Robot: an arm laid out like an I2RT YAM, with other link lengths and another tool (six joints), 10 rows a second.
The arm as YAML. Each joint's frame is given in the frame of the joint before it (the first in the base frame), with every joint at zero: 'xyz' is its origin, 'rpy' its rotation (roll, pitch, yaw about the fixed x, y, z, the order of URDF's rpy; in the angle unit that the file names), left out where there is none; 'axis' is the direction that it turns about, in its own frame. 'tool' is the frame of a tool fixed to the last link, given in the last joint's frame.
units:
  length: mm
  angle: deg
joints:
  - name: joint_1
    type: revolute
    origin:
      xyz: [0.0, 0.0, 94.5]
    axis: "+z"
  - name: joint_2
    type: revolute
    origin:
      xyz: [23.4, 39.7, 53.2]
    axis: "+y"
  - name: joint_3
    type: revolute
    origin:
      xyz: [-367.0, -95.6, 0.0]
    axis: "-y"
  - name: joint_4
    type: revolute
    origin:
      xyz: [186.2, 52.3, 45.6]
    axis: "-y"
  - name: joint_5
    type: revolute
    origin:
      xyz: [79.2, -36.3, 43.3]
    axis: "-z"
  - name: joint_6
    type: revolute
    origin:
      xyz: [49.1, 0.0, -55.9]
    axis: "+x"
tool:
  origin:
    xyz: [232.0, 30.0, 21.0]
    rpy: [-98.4, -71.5, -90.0]
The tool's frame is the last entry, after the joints.
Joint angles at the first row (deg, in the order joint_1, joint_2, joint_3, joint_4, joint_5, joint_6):
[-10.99 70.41 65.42 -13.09 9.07 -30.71]
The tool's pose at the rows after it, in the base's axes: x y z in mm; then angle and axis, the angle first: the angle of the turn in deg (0 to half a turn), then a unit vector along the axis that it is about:
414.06 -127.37 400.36 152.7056 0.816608 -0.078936 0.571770
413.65 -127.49 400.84 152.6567 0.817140 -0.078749 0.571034
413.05 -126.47 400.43 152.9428 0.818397 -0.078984 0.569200
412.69 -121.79 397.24 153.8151 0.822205 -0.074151 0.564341
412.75 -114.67 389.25 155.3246 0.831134 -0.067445 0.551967
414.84 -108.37 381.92 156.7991 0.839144 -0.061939 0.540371
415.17 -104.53 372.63 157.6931 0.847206 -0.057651 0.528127
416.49 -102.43 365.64 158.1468 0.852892 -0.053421 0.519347
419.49 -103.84 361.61 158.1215 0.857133 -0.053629 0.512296
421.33 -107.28 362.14 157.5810 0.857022 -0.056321 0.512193
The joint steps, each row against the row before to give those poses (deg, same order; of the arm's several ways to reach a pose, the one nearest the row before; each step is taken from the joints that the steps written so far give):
[0.00 -0.01 0.28 -0.52 -0.41 0.03]
[0.01 0.00 0.32 -0.41 0.04 -0.04]
[0.00 0.00 0.37 -0.66 -0.17 0.21]
[-0.01 0.13 0.56 -1.26 -0.93 0.11]
[0.01 0.61 1.19 -2.54 -1.41 0.34]
[-0.01 0.94 1.22 -2.08 -1.34 0.37]
[0.00 0.73 0.51 -1.55 -0.78 0.12]
[0.00 0.73 0.33 -0.86 -0.47 -0.14]
[0.00 0.93 0.76 -0.73 0.17 0.03]
[0.00 0.32 0.20 0.20 0.61 -0.03]

